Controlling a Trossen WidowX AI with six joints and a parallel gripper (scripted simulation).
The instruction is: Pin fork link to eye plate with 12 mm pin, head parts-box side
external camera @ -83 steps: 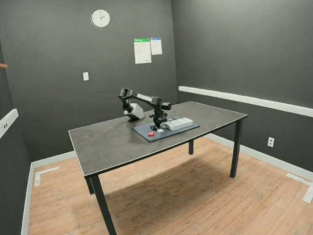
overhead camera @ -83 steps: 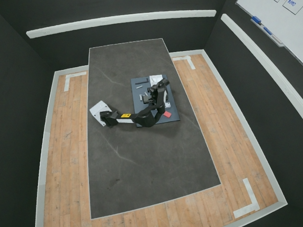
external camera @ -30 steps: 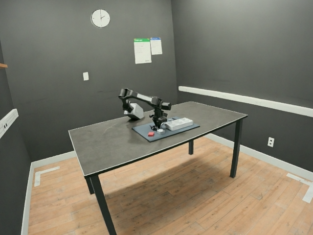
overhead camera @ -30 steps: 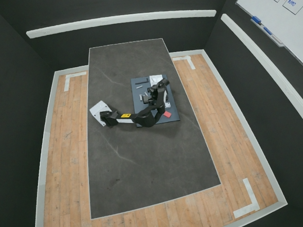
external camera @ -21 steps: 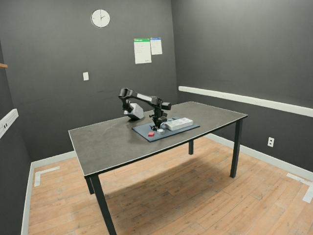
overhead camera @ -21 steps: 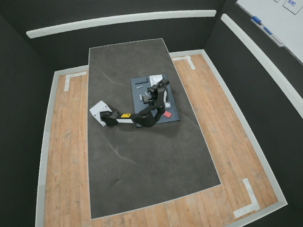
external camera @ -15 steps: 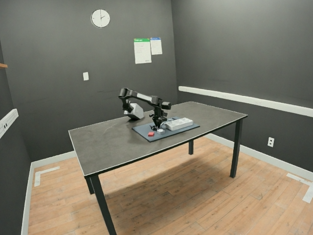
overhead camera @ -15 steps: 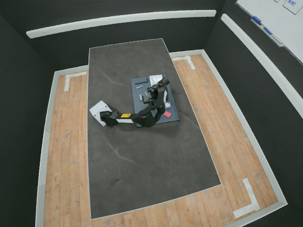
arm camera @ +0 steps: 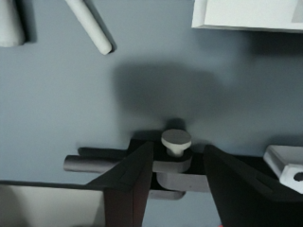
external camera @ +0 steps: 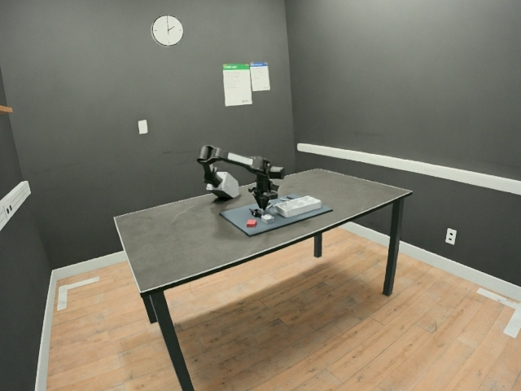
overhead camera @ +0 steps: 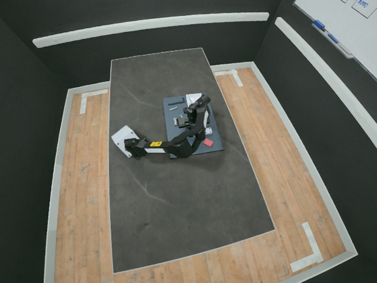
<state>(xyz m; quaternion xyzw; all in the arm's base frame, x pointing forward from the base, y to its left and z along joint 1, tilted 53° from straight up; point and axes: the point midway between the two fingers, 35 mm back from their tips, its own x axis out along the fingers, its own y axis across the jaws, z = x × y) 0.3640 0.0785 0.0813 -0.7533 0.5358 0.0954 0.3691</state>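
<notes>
My hand is 10 mm short of the eye plate, 30 mm to the left of it and 50 mm above it. Round my hand: grey block: 80 mm ahead, 50 mm to the right, 40 mm below; then red block: 50 mm ahead, 120 mm to the right, 50 mm below; then blue-grey mat: 20 mm ahead, 70 mm to the left, 70 mm below.
</notes>
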